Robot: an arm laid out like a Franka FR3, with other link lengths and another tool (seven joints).
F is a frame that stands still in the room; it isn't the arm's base.
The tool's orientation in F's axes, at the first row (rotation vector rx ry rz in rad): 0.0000, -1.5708, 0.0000
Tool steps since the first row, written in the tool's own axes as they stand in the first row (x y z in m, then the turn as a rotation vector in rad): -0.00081, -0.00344, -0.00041, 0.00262, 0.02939, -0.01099; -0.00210, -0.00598, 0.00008, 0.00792, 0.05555, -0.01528; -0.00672, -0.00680, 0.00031, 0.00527, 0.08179, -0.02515; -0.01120, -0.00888, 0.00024, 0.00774, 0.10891, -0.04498; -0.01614, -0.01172, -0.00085, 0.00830, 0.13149, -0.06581; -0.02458, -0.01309, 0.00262, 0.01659, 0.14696, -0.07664; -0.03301, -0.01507, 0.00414, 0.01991, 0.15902, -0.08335
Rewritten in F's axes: 0.00041, -0.00344, -0.00081, 0.01099, 0.02939, 0.00262; -0.00008, -0.00598, -0.00210, 0.01528, 0.05555, 0.00792; -0.00031, -0.00680, -0.00672, 0.02515, 0.08179, 0.00527; -0.00024, -0.00888, -0.01120, 0.04498, 0.10891, 0.00774; 0.00085, -0.01172, -0.01614, 0.06581, 0.13149, 0.00830; -0.00262, -0.01309, -0.02458, 0.07664, 0.14696, 0.01659; -0.00414, -0.01507, -0.03301, 0.08335, 0.15902, 0.01991
